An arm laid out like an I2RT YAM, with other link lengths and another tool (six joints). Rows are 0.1 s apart.
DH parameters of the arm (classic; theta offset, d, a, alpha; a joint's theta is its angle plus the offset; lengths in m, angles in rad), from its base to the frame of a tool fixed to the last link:
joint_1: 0 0.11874 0.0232 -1.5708
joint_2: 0 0 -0.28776 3.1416
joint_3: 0.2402 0 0.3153 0
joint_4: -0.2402 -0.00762 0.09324 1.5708
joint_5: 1.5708 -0.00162 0 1.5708
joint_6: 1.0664 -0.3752 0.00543 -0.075
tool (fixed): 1.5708 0.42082 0 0
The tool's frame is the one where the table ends.
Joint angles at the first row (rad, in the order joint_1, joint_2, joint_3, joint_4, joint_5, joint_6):
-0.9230 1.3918 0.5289 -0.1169 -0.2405 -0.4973
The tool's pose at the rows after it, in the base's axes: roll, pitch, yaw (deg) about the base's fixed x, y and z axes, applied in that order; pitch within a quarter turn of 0, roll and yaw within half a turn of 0; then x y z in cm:
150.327 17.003 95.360 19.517 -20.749 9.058
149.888 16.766 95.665 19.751 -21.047 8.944
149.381 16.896 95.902 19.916 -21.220 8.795
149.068 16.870 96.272 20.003 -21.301 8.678
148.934 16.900 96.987 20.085 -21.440 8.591
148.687 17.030 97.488 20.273 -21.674 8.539
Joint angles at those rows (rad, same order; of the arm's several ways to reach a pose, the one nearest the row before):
-0.9241 1.4135 0.5423 -0.1131 -0.2520 -0.4965
-0.9253 1.4330 0.5533 -0.1051 -0.2638 -0.4991
-0.9253 1.4456 0.5564 -0.0899 -0.2726 -0.5014
-0.9253 1.4540 0.5583 -0.0822 -0.2810 -0.5057
-0.9261 1.4639 0.5636 -0.0792 -0.2901 -0.5167
-0.9260 1.4769 0.5724 -0.0730 -0.2977 -0.5240

